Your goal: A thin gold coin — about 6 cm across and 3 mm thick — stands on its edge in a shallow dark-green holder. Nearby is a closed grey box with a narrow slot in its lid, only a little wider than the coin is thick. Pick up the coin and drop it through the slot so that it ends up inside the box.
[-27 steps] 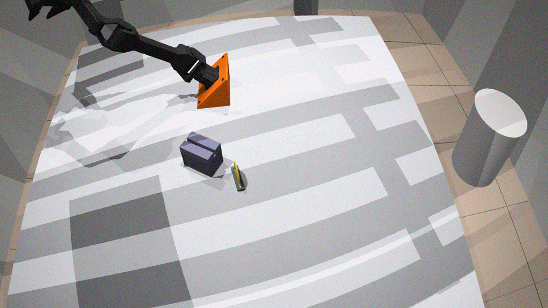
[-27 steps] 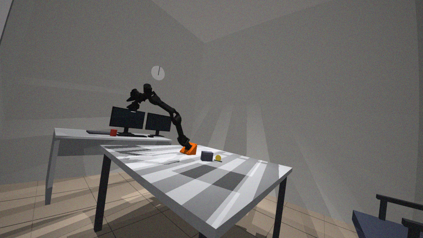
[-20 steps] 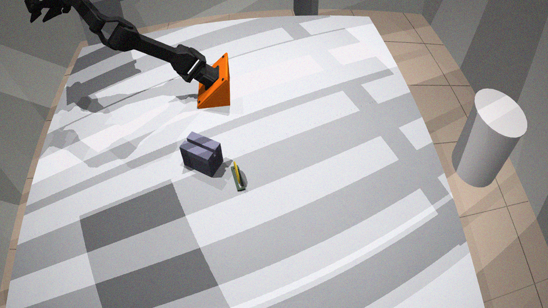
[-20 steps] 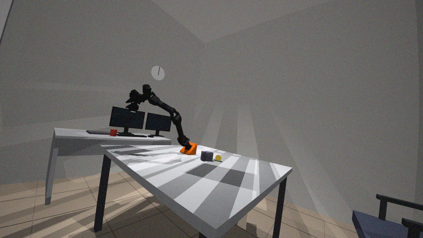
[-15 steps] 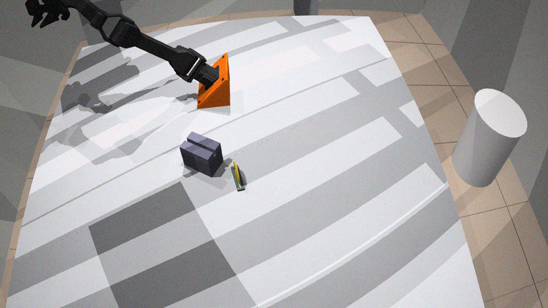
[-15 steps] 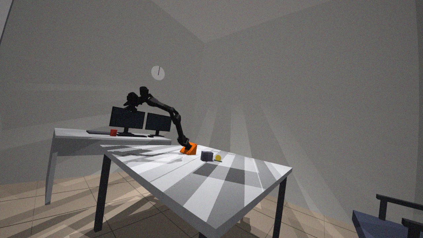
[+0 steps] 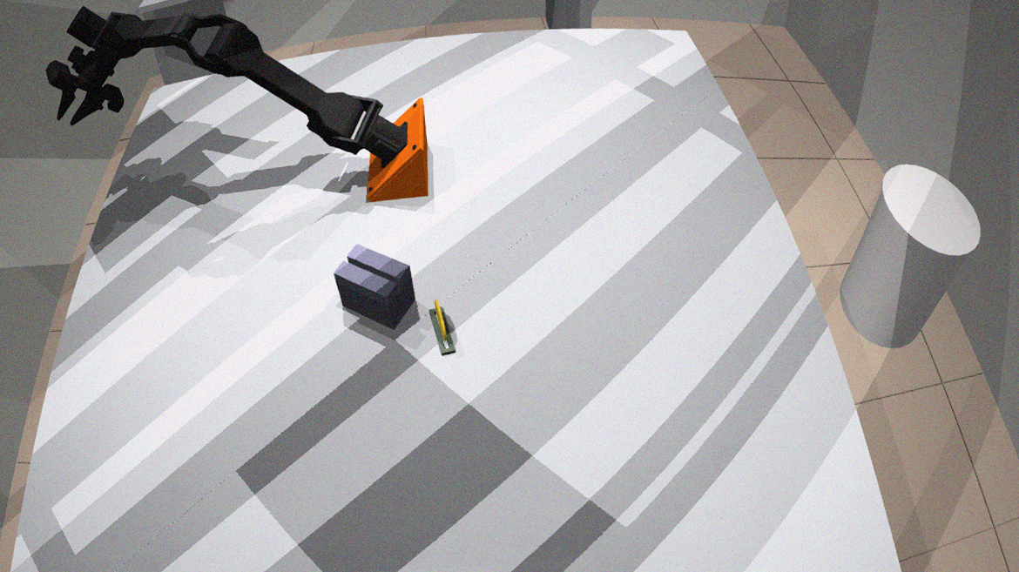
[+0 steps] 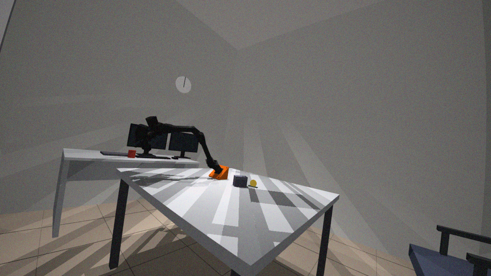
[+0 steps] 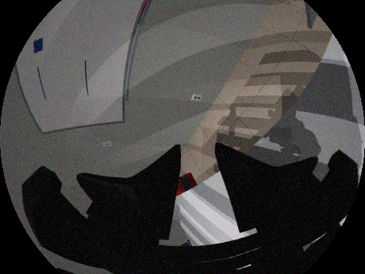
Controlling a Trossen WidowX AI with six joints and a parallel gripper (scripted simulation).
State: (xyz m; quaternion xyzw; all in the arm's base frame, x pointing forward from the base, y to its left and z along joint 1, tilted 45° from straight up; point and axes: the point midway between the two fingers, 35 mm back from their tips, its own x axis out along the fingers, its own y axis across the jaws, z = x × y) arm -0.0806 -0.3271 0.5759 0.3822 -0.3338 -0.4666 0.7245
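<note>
Now: the gold coin 720 mm to the left of my gripper tip, 410 mm ahead of it and 190 mm below it.
</note>
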